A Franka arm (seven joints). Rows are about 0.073 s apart.
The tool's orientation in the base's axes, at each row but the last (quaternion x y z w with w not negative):
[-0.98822 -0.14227 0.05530 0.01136]
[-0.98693 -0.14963 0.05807 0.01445]
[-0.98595 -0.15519 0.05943 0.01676]
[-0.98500 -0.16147 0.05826 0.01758]
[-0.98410 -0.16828 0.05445 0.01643]
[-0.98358 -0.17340 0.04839 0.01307]
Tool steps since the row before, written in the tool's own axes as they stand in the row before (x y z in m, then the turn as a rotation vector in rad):
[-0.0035 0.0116 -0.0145 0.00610 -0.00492 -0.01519]
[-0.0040 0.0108 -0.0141 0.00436 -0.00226 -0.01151]
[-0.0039 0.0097 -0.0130 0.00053 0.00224 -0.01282]
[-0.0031 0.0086 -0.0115 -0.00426 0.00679 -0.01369]
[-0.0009 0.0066 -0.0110 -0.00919 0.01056 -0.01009]
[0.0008 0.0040 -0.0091 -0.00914 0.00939 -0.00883]
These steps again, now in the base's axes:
[0.0015 -0.0122 0.0143 0.00615 0.00634 0.01463]
[0.0011 -0.0117 0.0139 0.00484 0.00332 0.01105]
[0.0009 -0.0106 0.0128 0.00275 -0.00215 0.01255]
[0.0012 -0.0093 0.0113 -0.00021 -0.00801 0.01369]
[0.0026 -0.0067 0.0107 -0.00400 -0.01316 0.01042]
[0.0030 -0.0036 0.0088 -0.00448 -0.01203 0.00922]

